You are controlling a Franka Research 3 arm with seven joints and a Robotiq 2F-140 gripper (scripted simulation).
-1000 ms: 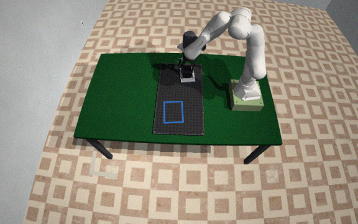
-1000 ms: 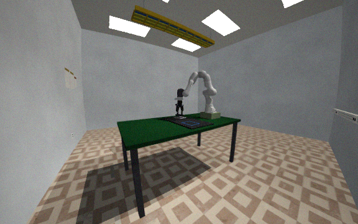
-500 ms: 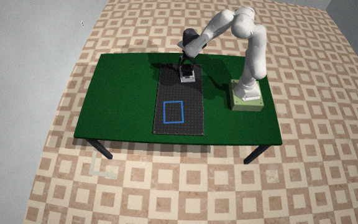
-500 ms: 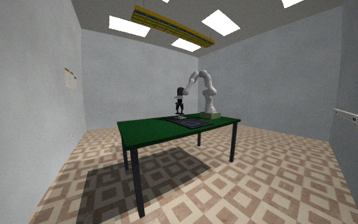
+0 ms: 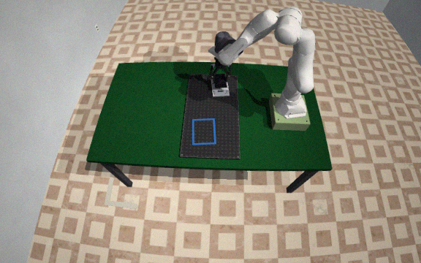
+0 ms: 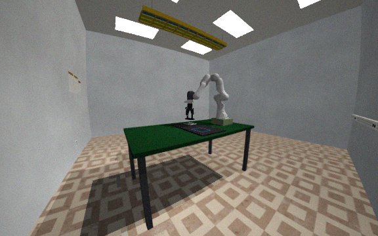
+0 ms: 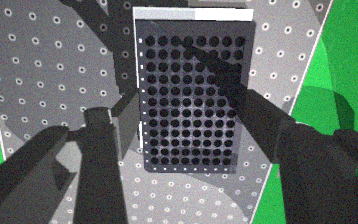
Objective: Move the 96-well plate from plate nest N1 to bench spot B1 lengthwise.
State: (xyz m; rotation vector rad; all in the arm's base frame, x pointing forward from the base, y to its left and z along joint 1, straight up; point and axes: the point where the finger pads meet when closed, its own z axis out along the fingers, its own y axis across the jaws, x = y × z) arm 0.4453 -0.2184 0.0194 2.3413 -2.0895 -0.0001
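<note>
My gripper is now 2 cm above the dark 96-well plate. Also, from my hand: plate nest (10 cm below).
</note>
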